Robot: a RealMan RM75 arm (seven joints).
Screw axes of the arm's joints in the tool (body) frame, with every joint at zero. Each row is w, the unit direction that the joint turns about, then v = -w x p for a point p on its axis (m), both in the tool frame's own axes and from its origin. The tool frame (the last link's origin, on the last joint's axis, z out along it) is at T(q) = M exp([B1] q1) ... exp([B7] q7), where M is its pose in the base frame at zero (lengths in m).
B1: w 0 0 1 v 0 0 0
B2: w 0 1 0 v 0.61 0 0
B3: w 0 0 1 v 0 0 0
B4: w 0 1 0 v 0.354 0 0
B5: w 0 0 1 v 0 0 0
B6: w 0 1 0 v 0.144 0 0
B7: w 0 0 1 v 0 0 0
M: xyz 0 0 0.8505 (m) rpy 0 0 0 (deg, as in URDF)
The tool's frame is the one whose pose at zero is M.
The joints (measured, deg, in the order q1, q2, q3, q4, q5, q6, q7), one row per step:
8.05 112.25 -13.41 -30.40 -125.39 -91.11 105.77
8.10 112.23 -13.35 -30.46 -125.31 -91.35 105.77
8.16 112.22 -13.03 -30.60 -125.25 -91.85 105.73
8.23 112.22 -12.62 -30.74 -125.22 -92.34 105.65
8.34 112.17 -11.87 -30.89 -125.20 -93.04 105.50
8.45 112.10 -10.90 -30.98 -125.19 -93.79 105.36
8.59 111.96 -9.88 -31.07 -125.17 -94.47 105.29
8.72 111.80 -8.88 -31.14 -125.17 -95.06 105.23
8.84 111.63 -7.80 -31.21 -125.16 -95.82 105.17
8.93 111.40 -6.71 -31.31 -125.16 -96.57 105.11
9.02 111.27 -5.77 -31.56 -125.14 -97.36 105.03
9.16 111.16 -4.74 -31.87 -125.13 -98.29 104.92
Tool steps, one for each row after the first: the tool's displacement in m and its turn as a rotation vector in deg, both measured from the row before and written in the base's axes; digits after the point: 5 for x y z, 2 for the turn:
-0.00064 0.00042 0.00056 0.08 0.12 0.21
-0.00104 0.00035 0.00118 0.25 0.23 0.34
-0.00098 0.00036 0.00124 0.31 0.21 0.34
-0.00118 0.00050 0.00226 0.57 0.29 0.44
-0.00110 0.00036 0.00260 0.74 0.39 0.38
-0.00080 0.00063 0.00327 0.82 0.32 0.30
-0.00052 0.00054 0.00329 0.81 0.25 0.23
-0.00082 0.00032 0.00350 0.85 0.36 0.32
-0.00052 0.00009 0.00406 0.87 0.26 0.29
-0.00091 0.00010 0.00356 0.76 0.20 0.42
-0.00135 0.00027 0.00372 0.80 0.22 0.57

